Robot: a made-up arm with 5 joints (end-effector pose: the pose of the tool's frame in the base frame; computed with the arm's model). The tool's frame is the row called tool.
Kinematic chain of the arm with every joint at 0, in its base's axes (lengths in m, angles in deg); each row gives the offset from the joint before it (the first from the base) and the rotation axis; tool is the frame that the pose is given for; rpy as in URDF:
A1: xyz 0.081 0 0.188 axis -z
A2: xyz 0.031 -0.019 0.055 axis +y
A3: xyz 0.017 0 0.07 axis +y
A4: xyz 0.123 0 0.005 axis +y
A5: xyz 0.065 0.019 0 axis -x
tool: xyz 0 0 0 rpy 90 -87.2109 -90
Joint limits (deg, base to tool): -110..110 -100..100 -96.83..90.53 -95..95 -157.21..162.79
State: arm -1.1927 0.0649 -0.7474 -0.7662 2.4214
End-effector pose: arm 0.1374 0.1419 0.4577 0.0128 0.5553 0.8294 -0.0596
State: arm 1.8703 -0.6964 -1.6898 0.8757 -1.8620
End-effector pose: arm 0.1075 0.0859 0.4532 0.0095 -0.0202 0.9993 0.0286
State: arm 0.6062 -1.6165 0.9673 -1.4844 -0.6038
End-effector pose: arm 0.0979 -0.0117 0.3901 0.2245 -0.0222 0.9604 -0.1635
Working (the frame after each row of the table, in the pose's form):
after A1: 0.0810 0.0000 0.1880 0.9544 0.0000 0.0000 -0.2985
after A2: 0.0957 -0.0333 0.2430 0.6593 -0.2158 -0.6901 -0.2062
after A3: 0.0375 0.0070 0.2568 0.9046 -0.0952 -0.3044 -0.2829
after A4: 0.1156 -0.0471 0.3351 0.4609 -0.2614 -0.8357 -0.1441
after A5: 0.0979 -0.0117 0.3901 0.5178 -0.1125 -0.8408 0.1109

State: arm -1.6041 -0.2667 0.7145 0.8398 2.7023
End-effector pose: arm 0.0757 0.1601 0.2038 0.5242 0.0707 0.1221 -0.8398
Working (the frame after each row of the table, in the pose's form):
after A1: 0.0810 0.0000 0.1880 0.6952 0.0000 0.0000 0.7188
after A2: 0.0990 0.0316 0.2430 0.6891 0.0956 -0.0924 0.7124
after A3: 0.0990 0.0296 0.3150 0.6779 -0.1596 0.1544 0.7008
after A4: 0.0953 0.1425 0.2663 0.5561 -0.4314 0.4173 0.5749
after A5: 0.0757 0.1601 0.2038 0.2999 0.6367 0.4702 -0.5325

